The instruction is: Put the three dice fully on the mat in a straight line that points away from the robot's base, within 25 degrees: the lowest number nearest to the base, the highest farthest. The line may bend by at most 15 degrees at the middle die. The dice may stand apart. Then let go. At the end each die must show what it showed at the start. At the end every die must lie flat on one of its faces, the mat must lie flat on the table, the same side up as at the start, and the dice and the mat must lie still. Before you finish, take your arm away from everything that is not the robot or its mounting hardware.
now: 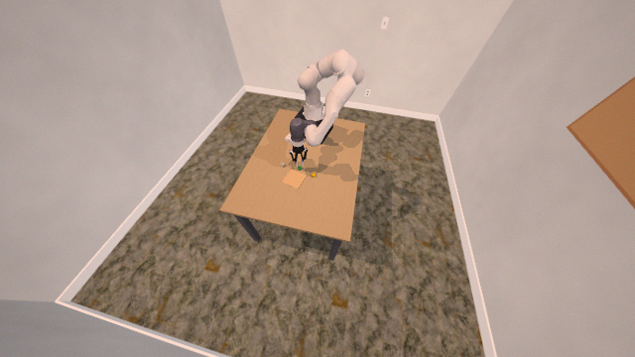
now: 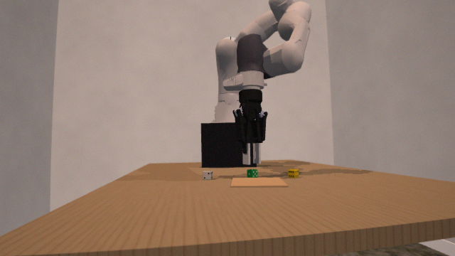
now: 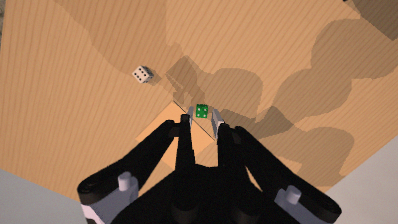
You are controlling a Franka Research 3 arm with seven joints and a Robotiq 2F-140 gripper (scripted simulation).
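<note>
My hand is 60 mm above the green die. From my hand the other things lie so: tan mat 100 mm ahead, 70 mm below; white die 20 mm ahead, 140 mm to the right, 60 mm below; yellow die 30 mm ahead, 120 mm to the left, 60 mm below.
</note>
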